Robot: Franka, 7 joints.
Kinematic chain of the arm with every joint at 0, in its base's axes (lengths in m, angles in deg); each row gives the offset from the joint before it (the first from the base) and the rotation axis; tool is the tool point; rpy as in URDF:
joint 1: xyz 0 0 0.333 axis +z
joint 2: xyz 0 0 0 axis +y
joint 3: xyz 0 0 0.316 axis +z
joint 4: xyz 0.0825 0 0 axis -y
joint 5: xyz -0.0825 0 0.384 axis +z
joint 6: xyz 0 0 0 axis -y
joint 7: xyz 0.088 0 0 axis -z
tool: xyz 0 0 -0.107 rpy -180 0 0
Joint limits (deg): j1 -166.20..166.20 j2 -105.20..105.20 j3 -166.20..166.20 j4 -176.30..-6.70 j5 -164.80..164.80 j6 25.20..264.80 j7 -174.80..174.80
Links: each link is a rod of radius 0.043 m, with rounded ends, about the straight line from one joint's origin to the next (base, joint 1, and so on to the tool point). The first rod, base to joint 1, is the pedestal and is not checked.
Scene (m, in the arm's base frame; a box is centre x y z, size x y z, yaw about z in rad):
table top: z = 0
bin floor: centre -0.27 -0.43 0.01 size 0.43 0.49 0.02 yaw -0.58
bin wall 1: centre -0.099 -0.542 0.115 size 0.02 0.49 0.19 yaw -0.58
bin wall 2: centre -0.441 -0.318 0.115 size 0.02 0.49 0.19 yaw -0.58
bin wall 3: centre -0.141 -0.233 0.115 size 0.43 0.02 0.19 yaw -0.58
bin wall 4: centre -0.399 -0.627 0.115 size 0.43 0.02 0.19 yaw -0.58
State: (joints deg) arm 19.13 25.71 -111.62 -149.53 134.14 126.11 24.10
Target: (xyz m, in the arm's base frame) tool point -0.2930 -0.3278 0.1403
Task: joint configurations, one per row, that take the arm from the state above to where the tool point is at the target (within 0.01 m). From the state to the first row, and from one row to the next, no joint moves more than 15 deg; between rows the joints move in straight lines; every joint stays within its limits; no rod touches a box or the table.
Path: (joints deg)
1: 5.58 33.58 -103.17 -148.36 134.06 125.47 24.10
2: -7.97 41.45 -94.72 -147.20 133.97 124.82 24.10
3: -21.53 49.31 -86.27 -146.03 133.89 124.18 24.10
4: -35.08 57.18 -77.82 -144.87 133.81 123.54 24.10
5: -48.63 65.05 -69.37 -143.70 133.73 122.89 24.10

